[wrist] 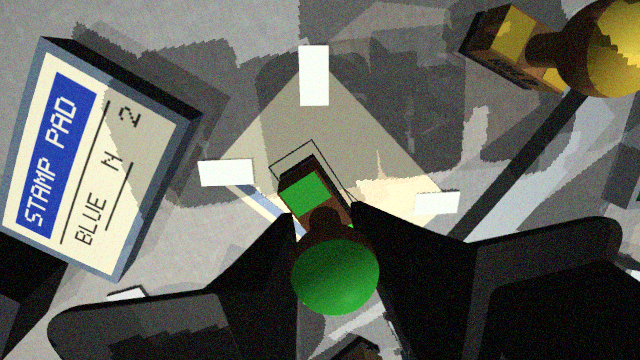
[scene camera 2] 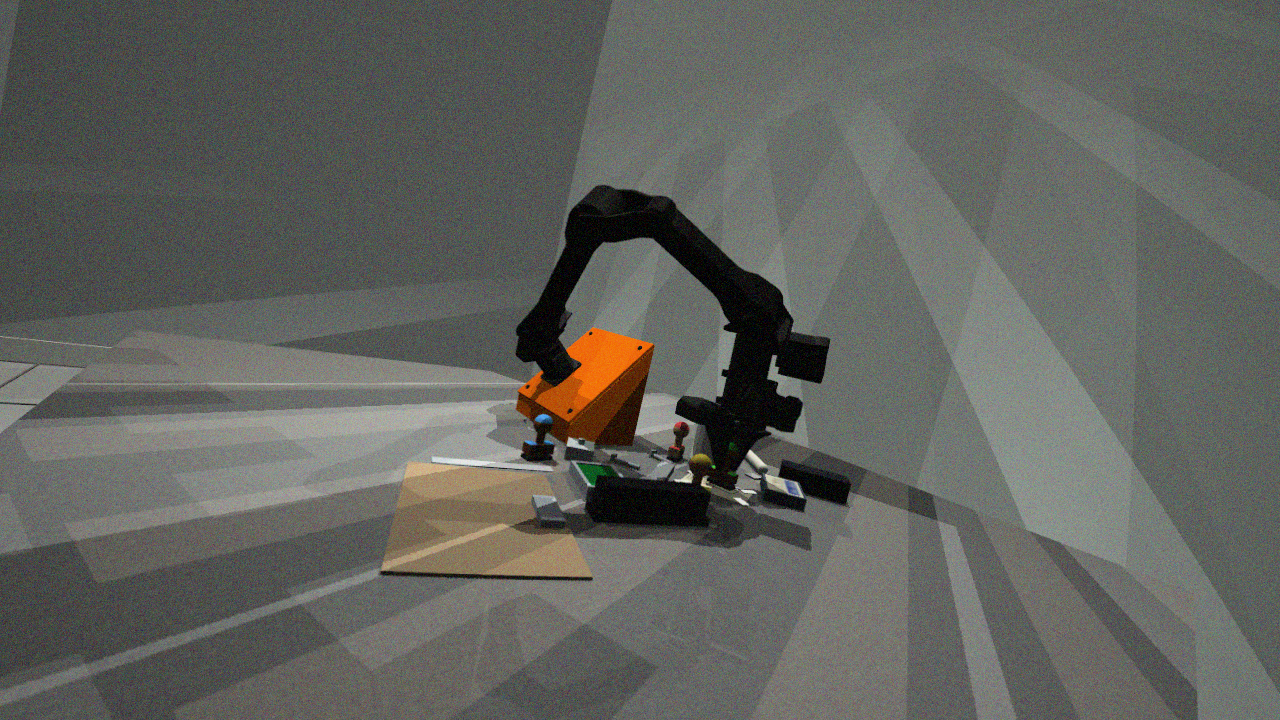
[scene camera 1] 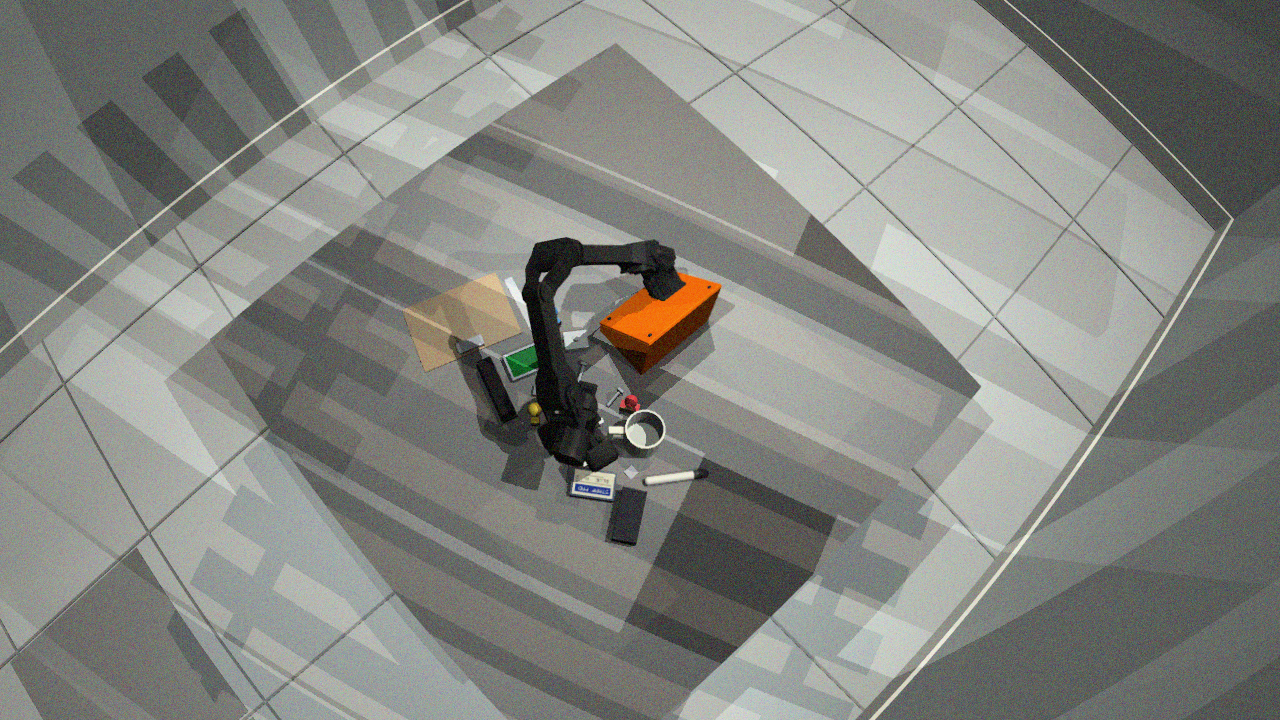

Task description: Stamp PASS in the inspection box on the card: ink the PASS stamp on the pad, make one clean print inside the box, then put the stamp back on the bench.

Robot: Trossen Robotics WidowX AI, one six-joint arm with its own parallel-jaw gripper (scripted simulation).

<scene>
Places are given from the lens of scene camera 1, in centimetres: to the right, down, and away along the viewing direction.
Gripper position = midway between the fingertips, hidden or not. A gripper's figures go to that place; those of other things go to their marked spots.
my gripper [scene camera 1: 580,437]: -12, 16, 176
white cup [scene camera 1: 644,431]: 1, 15, 180
cardboard sheet [scene camera 1: 458,322]: -40, -8, 185
</scene>
